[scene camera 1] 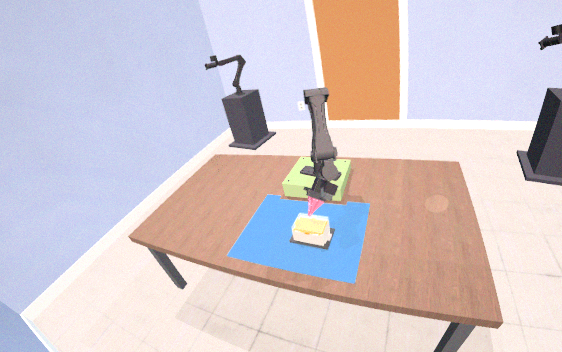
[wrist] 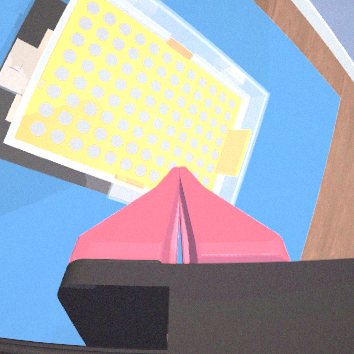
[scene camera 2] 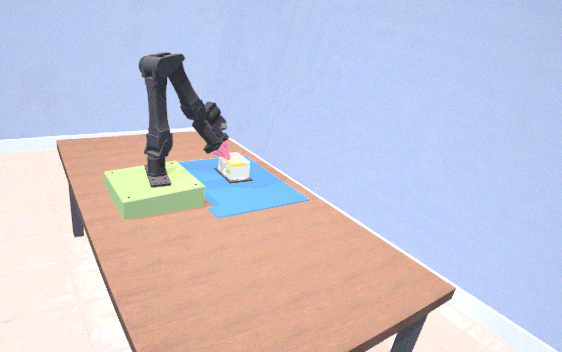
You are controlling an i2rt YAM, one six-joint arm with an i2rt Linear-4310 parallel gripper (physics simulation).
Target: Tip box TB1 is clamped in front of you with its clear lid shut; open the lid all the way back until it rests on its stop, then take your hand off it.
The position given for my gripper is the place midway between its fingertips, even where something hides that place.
My gripper (wrist: 179, 177) is shut and touches a yellow dotted lid (wrist: 125, 98).
